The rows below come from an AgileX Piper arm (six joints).
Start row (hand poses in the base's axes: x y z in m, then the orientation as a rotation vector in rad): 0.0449, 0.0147, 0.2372, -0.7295, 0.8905, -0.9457
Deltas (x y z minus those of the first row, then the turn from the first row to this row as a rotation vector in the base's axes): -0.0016, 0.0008, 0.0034, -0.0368, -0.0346, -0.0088; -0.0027, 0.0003, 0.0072, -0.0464, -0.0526, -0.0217; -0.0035, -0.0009, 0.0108, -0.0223, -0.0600, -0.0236; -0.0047, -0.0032, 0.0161, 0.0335, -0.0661, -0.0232; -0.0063, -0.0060, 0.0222, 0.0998, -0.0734, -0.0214; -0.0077, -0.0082, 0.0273, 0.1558, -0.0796, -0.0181; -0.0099, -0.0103, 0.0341, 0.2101, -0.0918, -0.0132; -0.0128, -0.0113, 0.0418, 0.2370, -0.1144, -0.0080
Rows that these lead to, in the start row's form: 0.0433, 0.0155, 0.2406, -0.7391, 0.8485, -0.9820; 0.0422, 0.0150, 0.2444, -0.7326, 0.8341, -1.0033; 0.0414, 0.0138, 0.2480, -0.7074, 0.8386, -0.9949; 0.0402, 0.0115, 0.2533, -0.6570, 0.8564, -0.9680; 0.0386, 0.0087, 0.2594, -0.5975, 0.8760, -0.9345; 0.0372, 0.0065, 0.2645, -0.5480, 0.8911, -0.9043; 0.0350, 0.0044, 0.2713, -0.4976, 0.8990, -0.8750; 0.0321, 0.0034, 0.2790, -0.4652, 0.8871, -0.8626
